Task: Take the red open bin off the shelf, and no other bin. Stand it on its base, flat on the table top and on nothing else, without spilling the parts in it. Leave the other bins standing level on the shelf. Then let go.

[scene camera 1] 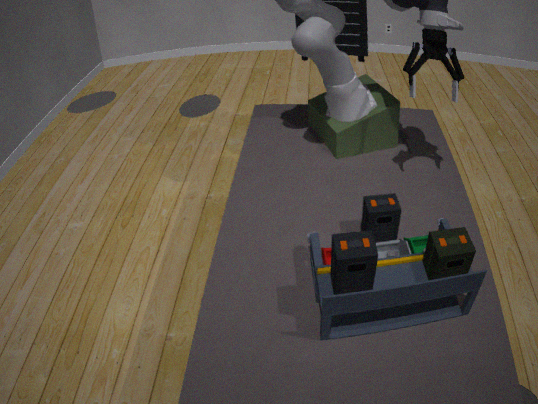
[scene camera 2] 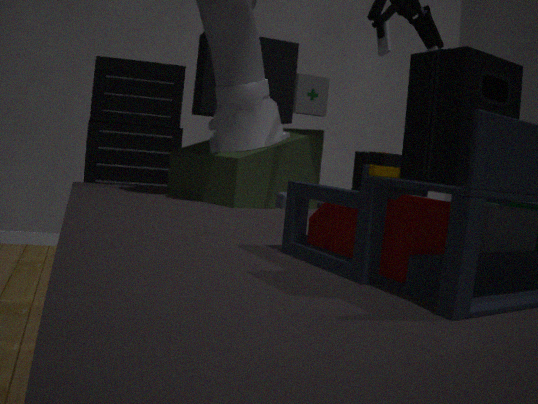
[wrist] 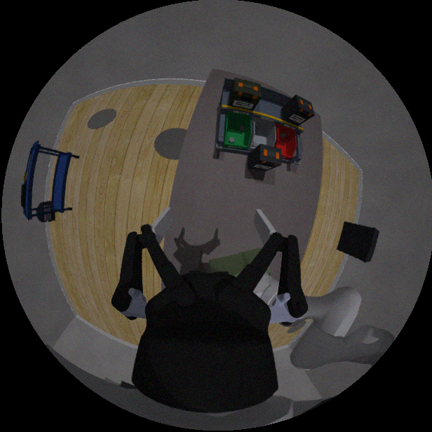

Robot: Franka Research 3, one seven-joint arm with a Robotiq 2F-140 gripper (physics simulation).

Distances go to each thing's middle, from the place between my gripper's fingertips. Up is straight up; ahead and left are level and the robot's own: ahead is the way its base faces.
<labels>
I see the green bin (wrist: 232, 122) 35 cm ahead of my hand, 28 cm below it and 4 cm to the right of it.
</labels>
